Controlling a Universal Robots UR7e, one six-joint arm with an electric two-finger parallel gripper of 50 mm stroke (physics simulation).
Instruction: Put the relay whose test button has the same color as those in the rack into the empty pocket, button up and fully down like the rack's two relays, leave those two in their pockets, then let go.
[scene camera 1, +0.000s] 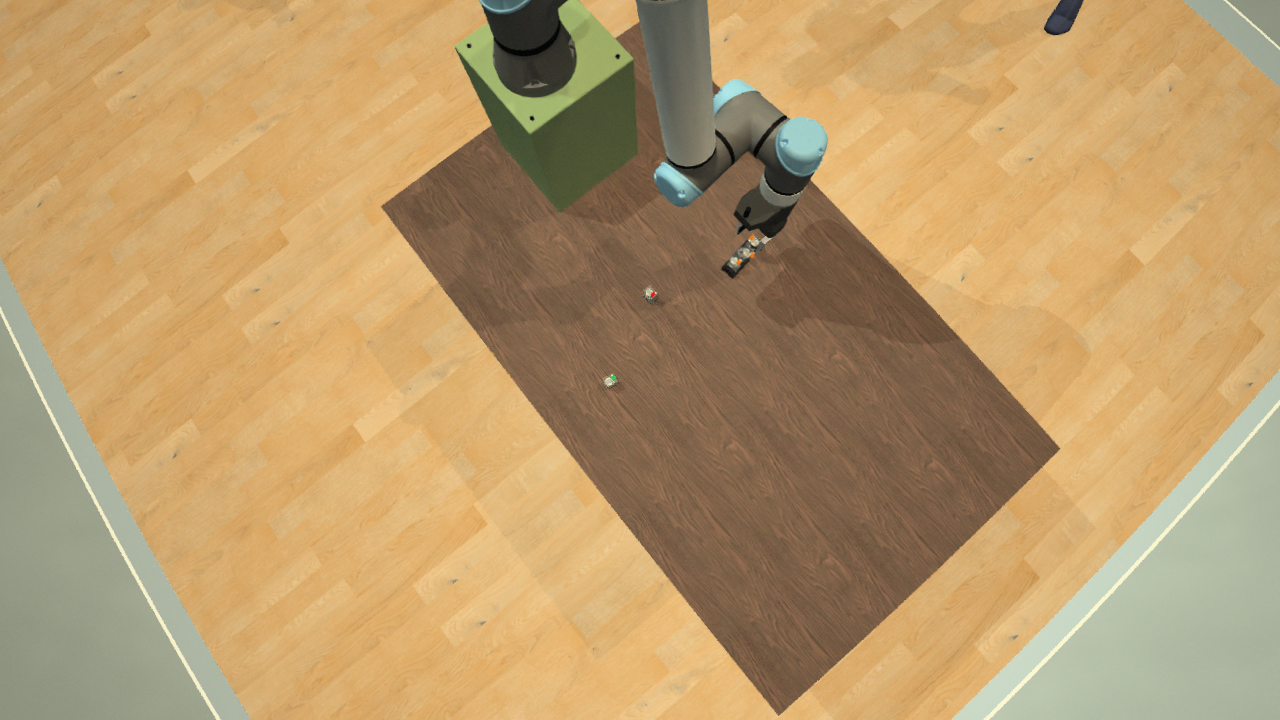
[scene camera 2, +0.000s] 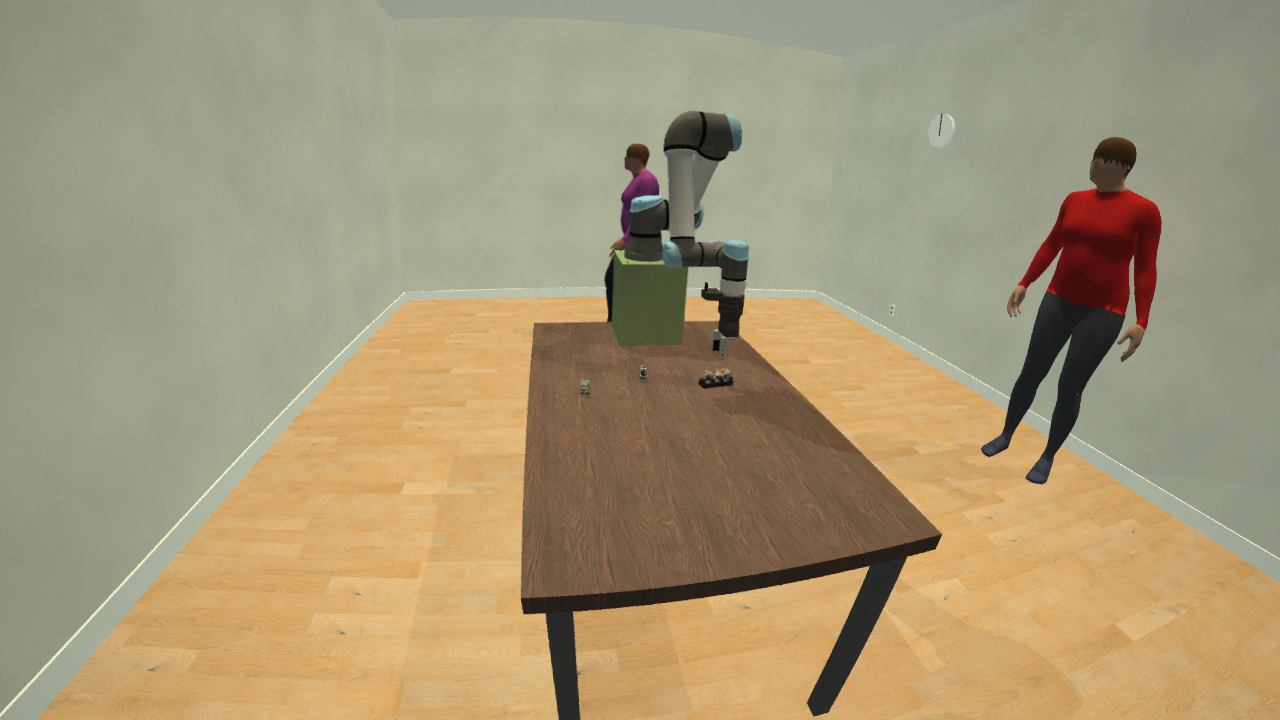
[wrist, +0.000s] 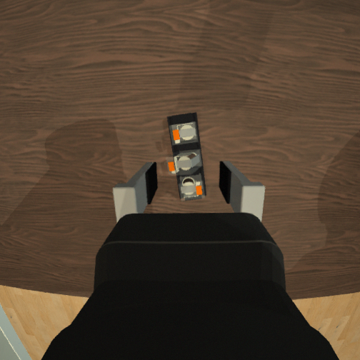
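Seen in the pictures: gripper, fingertip midpoint: (scene camera 1: 749, 240) (scene camera 2: 718, 353); arm's base at its link origin: (scene camera 1: 536, 61) (scene camera 2: 644, 257).
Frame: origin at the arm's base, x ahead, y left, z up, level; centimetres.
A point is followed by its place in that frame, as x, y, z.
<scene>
The black rack (scene camera 1: 730, 270) @[49.4, 1.3, -29.3] (scene camera 2: 716, 384) @[51.0, 5.5, -30.7] (wrist: 182, 119) holds three relays with orange buttons. In the wrist view, the far relay (wrist: 187, 132) sits square in its pocket, button at left. The middle relay (wrist: 186, 163) looks tilted, its orange button sticking out past the rack's left wall. The near relay (wrist: 189, 186) is in the near pocket, button at right; its depth is hard to tell. My gripper (scene camera 1: 753, 234) @[49.3, 6.0, -21.0] (scene camera 2: 719, 344) @[49.3, 6.0, -21.0] (wrist: 187, 174) is open and empty above the rack. A red-button relay (scene camera 1: 650, 293) @[39.3, -14.7, -27.3] (scene camera 2: 642, 371) @[40.4, -15.3, -28.3] and a green-button relay (scene camera 1: 611, 380) @[45.1, -34.9, -27.3] (scene camera 2: 585, 386) @[45.8, -35.2, -28.5] stand apart on the table.
The brown table (scene camera 1: 805, 501) @[93.1, -28.4, -31.6] (scene camera 2: 698, 501) @[100.1, -26.4, -31.6] carries the rack and the two loose relays. The green robot pedestal (scene camera 1: 581, 134) @[11.0, -1.9, -10.4] (scene camera 2: 648, 304) @[11.0, -1.9, -15.5] stands at its back end. A person in red (scene camera 2: 1105, 250) stands right of the table, and one in purple (scene camera 2: 638, 192) behind the arm.
</scene>
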